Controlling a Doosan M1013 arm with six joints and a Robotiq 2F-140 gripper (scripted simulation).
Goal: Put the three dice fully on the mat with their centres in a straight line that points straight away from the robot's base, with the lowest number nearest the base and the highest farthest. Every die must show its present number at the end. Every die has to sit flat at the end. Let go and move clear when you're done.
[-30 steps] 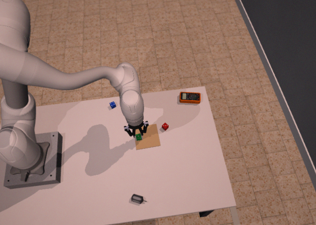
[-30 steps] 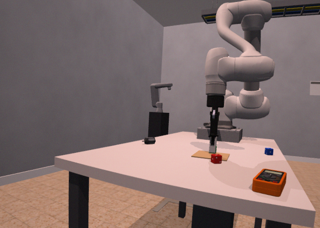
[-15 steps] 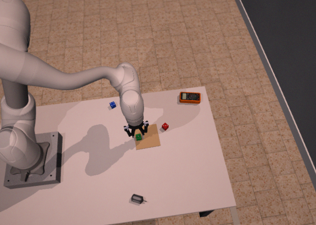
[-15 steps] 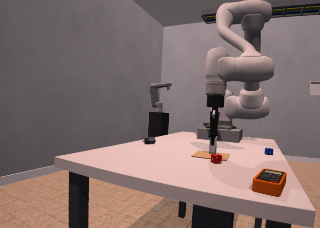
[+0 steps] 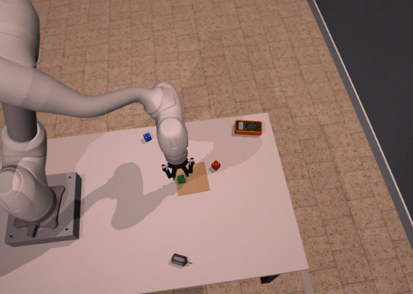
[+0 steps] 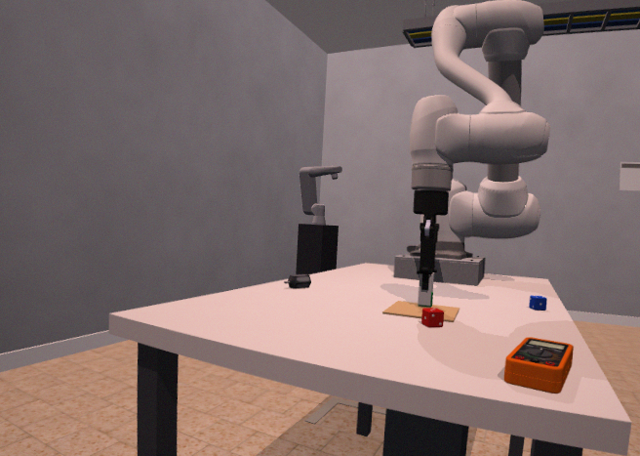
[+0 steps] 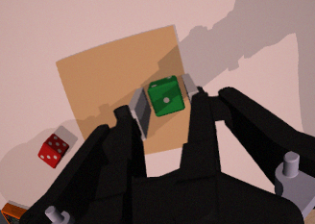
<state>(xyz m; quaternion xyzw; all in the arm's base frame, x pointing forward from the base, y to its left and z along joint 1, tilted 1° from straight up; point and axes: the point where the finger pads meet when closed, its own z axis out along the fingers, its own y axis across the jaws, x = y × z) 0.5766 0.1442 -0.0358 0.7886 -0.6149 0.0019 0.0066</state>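
My hand is 20 mm above the green die. Round my hand: red die: 150 mm ahead, 70 mm to the left, 30 mm below; tan mat: 40 mm ahead, 10 mm to the left, 40 mm below; blue die: 170 mm behind, 220 mm to the left, 30 mm below.
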